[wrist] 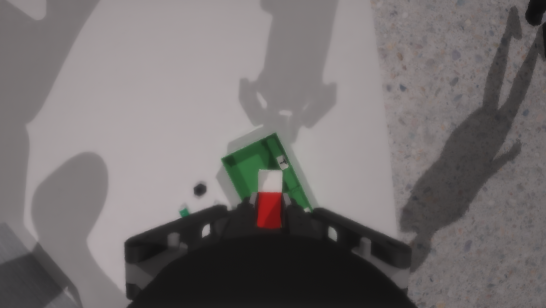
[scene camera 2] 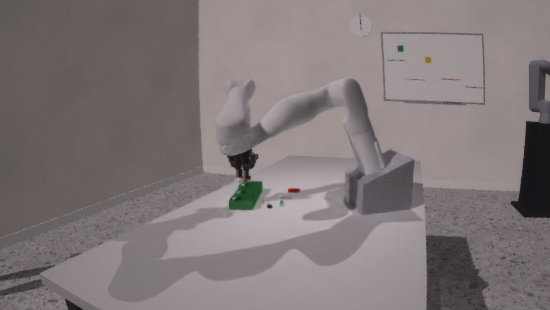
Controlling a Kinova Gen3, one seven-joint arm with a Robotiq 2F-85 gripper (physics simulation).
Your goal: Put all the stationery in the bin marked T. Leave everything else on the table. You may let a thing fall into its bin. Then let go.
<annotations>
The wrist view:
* gripper: 269, 202
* green divided bin: 242, 166
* eraser: 269, 181
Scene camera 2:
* green divided bin: 248, 192
</annotations>
